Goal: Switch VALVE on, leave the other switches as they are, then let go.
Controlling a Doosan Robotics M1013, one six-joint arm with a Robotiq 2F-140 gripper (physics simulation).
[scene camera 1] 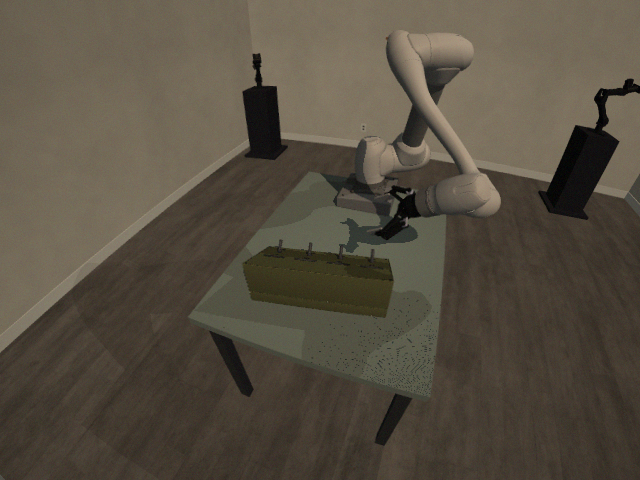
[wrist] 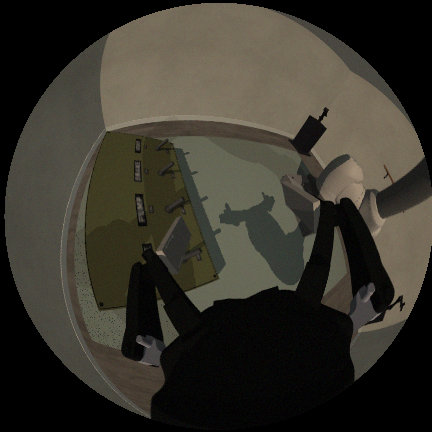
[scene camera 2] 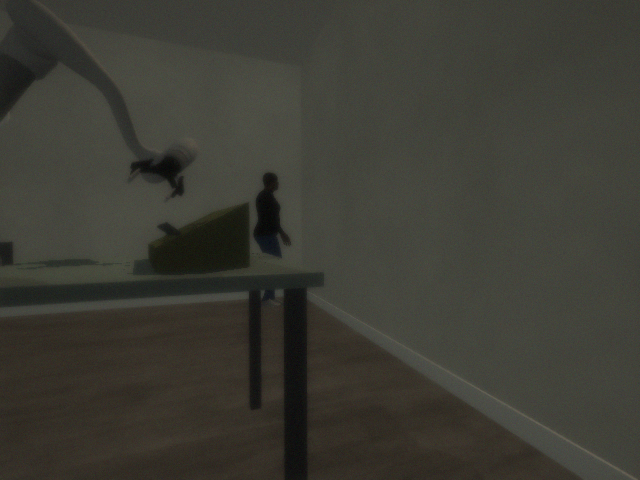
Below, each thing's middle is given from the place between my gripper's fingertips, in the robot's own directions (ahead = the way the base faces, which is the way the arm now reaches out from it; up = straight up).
My hand is 16 cm short of the switch box (scene camera 1: 351, 284), 15 cm to the left of it and 17 cm above it.
